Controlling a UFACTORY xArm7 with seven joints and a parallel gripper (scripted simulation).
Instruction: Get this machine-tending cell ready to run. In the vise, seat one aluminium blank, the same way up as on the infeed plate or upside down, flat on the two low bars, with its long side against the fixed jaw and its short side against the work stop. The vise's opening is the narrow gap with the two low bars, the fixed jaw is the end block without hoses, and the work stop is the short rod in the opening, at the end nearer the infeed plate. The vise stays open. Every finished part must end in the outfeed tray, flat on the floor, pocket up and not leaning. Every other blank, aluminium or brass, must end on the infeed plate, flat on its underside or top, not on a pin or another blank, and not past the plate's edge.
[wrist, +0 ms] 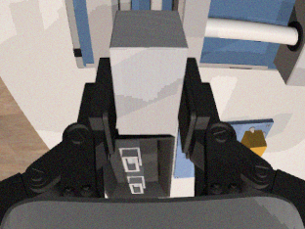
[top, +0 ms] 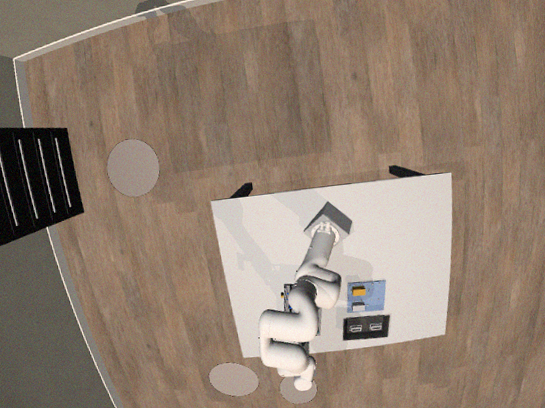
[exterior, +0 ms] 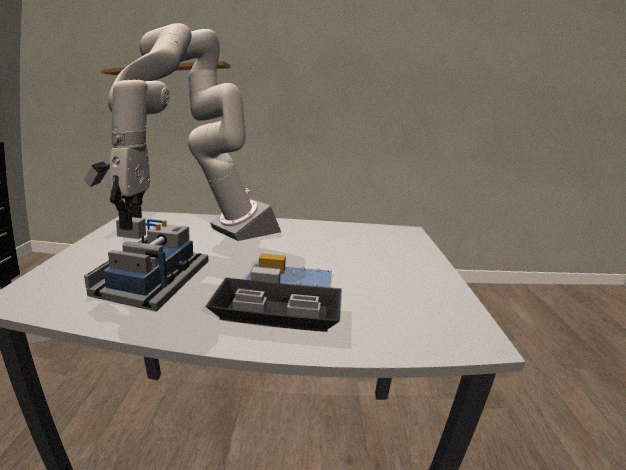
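The aluminium blank lies 2 cm below my hand. Also, from my hand: brass blank 19 cm behind, 28 cm to the left, 14 cm below.
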